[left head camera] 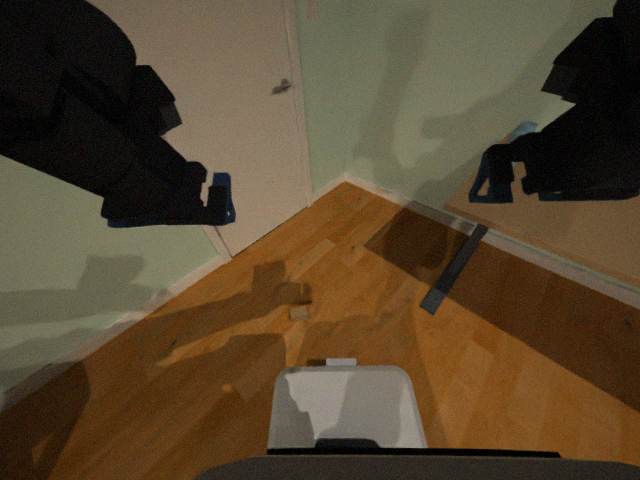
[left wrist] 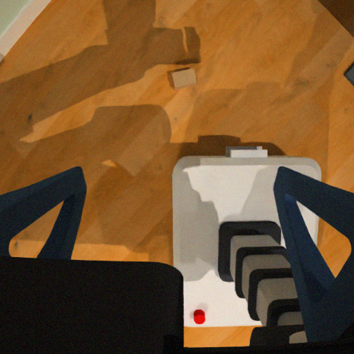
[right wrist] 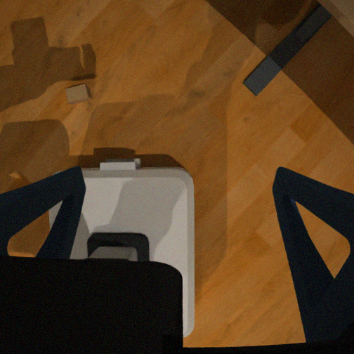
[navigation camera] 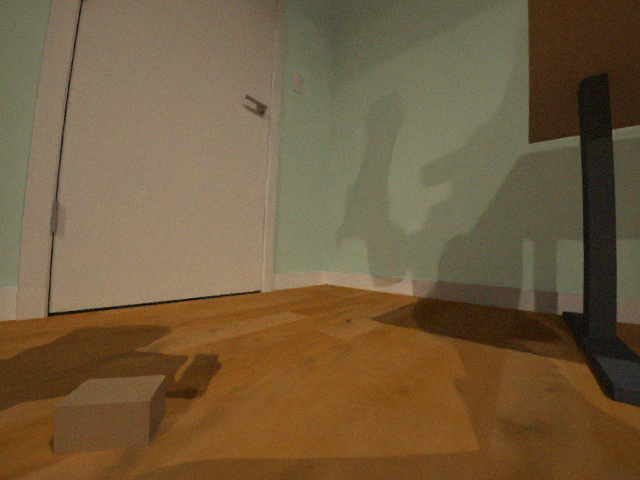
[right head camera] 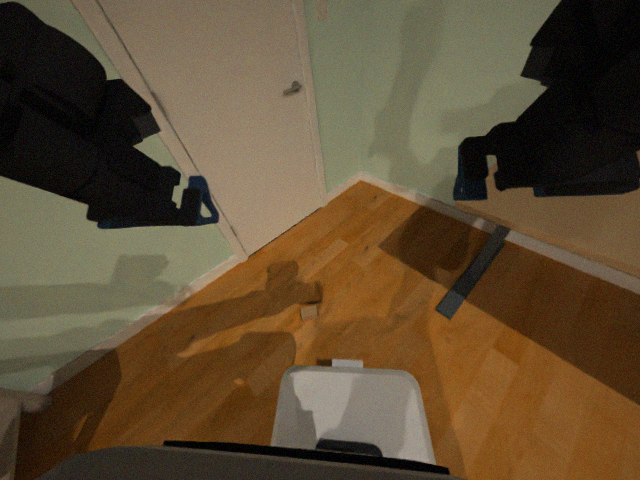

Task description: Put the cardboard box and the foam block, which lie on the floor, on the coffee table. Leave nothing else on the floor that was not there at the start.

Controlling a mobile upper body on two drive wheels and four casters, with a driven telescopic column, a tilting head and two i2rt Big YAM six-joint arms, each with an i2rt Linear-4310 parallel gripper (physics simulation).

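Places are measured from the left arm's base along level axes (x up, y left, z back), in millimetres.
Where they show: left gripper, fingertip midpoint: [left head camera: 203, 218] [right head camera: 189, 219]; right gripper, fingertip midpoint: [left head camera: 504, 197] [right head camera: 493, 193].
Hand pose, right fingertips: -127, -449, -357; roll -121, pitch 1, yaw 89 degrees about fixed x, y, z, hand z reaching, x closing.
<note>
Things, the pixels of their top centre, and the offset from my right fingertips, as dx, dy, dz. "spot": a spot on its surface instead. Level surfaces: height alone.
- small tan box-shaped block, top centre: [navigation camera: 116, 389] [left head camera: 298, 312] [right head camera: 309, 311] -977, +440, -282
- wooden table top, surface height: dx -307
- light blue thing, top centre: [left head camera: 529, 123] -142, -496, -604
- pale piece, surface spot: [right head camera: 7, 428] spot: -877, +1668, +285
A small tan box-shaped block [left head camera: 298, 313] [right head camera: 308, 311] [left wrist: 183, 78] [right wrist: 77, 93] [navigation camera: 103, 421] lies on the floor in front of the robot's base; it looks like the cardboard box, though its material is hard to tell. No second block that I can make out as the foam block shows. My left gripper [left head camera: 168, 222] [left wrist: 179, 177] is open and empty, high above the floor. My right gripper [left head camera: 547, 198] [right wrist: 178, 177] is open and empty, high at the right, in front of a wooden table top in the left head camera. I cannot identify the coffee table for certain.
A wooden table top [left head camera: 578, 237] [right head camera: 558, 222] with a dark metal foot [left head camera: 434, 299] [navigation camera: 622, 379] stands at the right. A light blue thing [left head camera: 524, 129] shows behind the right gripper. A door [navigation camera: 165, 155] and green walls meet ahead. A pale piece [right head camera: 7, 428] shows at lower left.
</note>
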